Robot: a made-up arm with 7 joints.
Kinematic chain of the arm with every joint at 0, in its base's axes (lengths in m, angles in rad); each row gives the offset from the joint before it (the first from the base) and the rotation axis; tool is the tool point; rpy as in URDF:
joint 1: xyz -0.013 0 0.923 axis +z
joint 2: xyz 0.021 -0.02 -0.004 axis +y
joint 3: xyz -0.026 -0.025 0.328 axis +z
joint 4: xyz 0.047 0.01 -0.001 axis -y
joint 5: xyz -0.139 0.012 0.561 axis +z
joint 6: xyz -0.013 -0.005 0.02 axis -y
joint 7: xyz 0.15 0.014 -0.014 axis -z
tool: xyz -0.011 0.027 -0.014 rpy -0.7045 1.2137 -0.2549
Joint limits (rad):
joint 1: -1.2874..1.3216
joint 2: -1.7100..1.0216
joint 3: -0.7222..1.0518
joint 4: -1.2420..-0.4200
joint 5: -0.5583..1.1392
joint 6: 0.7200..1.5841
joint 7: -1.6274..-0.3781
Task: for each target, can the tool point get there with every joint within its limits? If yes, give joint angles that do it. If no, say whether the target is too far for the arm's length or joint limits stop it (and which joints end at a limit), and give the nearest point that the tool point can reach.
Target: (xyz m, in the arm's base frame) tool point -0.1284 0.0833 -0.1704
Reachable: no: joint limits stop it (at a limit: joint 1, joint 2, joint 4, joint 6, joint 7) | nearest point 0.1206 0.8147 0.6925 | short by 1.158 m
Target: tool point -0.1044 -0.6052 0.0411
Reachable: no: joint limits stop it (at a limit: joint 1, joint 2, joint 4, joint 6, joint 7) | nearest point 0.0508 -0.8370 0.6943 | short by 0.710 m
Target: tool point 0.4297 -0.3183 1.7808
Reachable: yes | joints -0.8927 0.2549 0.3939 -0.6127 0.9817 1.3223 -1.3081
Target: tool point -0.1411 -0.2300 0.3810
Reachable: no: joint limits stop it (at a limit: joint 1, joint 2, joint 4, joint 6, joint 7) | nearest point 0.0219 -0.8418 0.7000 | short by 0.709 m
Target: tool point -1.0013 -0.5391 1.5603
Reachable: no: too far | nearest point -0.8077 -0.4335 1.4370 | short by 0.253 m
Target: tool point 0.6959 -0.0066 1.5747
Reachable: yes | joints -0.0420 0.3702 0.0108 -0.7093 0.2360 0.8398 -0.7602
